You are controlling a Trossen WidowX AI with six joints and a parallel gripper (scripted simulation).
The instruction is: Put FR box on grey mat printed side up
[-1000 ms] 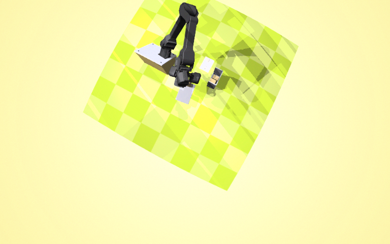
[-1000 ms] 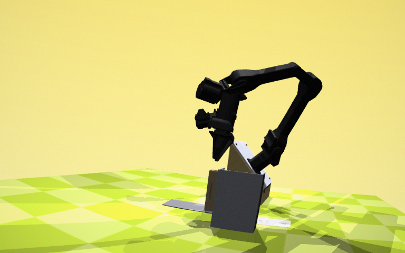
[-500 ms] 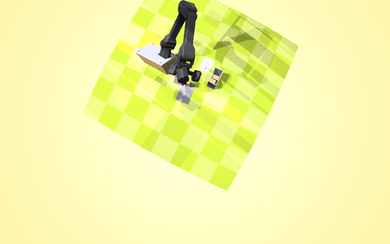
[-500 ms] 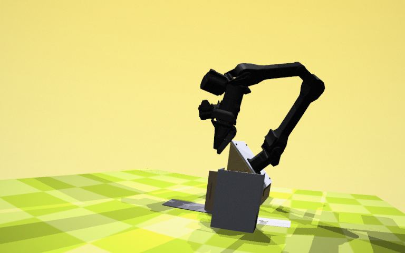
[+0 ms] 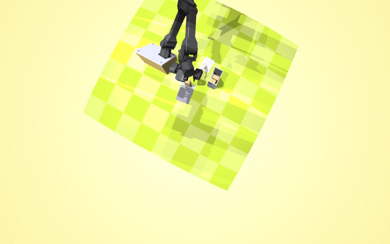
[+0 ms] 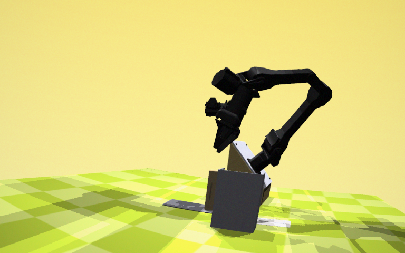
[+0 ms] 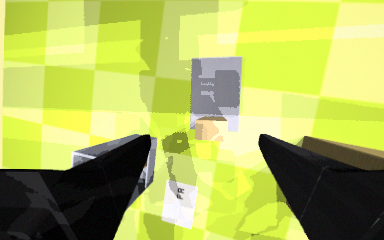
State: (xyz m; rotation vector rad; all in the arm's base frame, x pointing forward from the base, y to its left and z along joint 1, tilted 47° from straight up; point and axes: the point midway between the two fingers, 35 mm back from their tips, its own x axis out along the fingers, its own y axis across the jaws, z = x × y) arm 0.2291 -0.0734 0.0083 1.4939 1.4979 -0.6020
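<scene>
Right now my gripper tip is 1 cm short of the grey mat, 6 cm to the left of it and 18 cm above it. Also, from my gripper tip: thin white slab: 2 cm ahead, 21 cm to the left, 18 cm below.
</scene>
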